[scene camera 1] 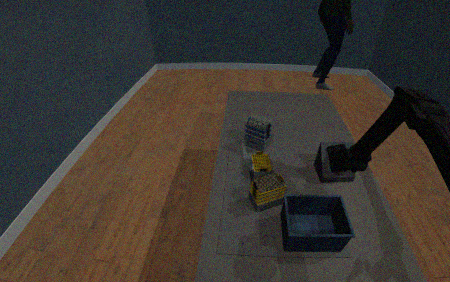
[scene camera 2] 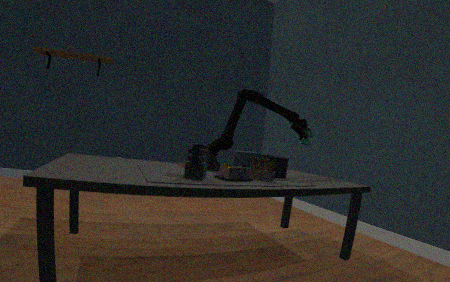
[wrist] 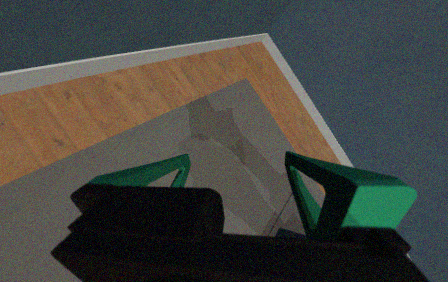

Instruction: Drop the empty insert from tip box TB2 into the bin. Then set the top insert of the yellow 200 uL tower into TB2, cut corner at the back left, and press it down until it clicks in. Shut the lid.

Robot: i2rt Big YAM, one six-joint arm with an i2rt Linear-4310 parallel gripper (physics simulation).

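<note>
Tip box TB2 (scene camera 1: 261, 171) (scene camera 2: 237, 174) stands in the middle of the row with a yellow, holed insert (scene camera 1: 261, 161) in its top. Its clear lid appears open, but is hard to make out. The yellow tower (scene camera 1: 269, 189) (scene camera 2: 263, 168) stands beside it, towards the bin, with several stacked inserts. The dark blue bin (scene camera 1: 316, 244) (scene camera 2: 283, 168) is open-topped, nearer scene camera 1. My gripper (scene camera 2: 306, 135) (wrist: 234, 158) is open and empty, high above the table and beyond the bin's side; it does not show in scene camera 1. The cut corners are too small to tell.
A blue and grey tower (scene camera 1: 257, 131) (scene camera 2: 196, 163) stands on the far side of TB2 from the yellow tower. The arm's base block (scene camera 1: 325, 174) stands across the table (scene camera 1: 240, 237) from the boxes. A person (scene camera 1: 334, 42) is beyond the table's far end.
</note>
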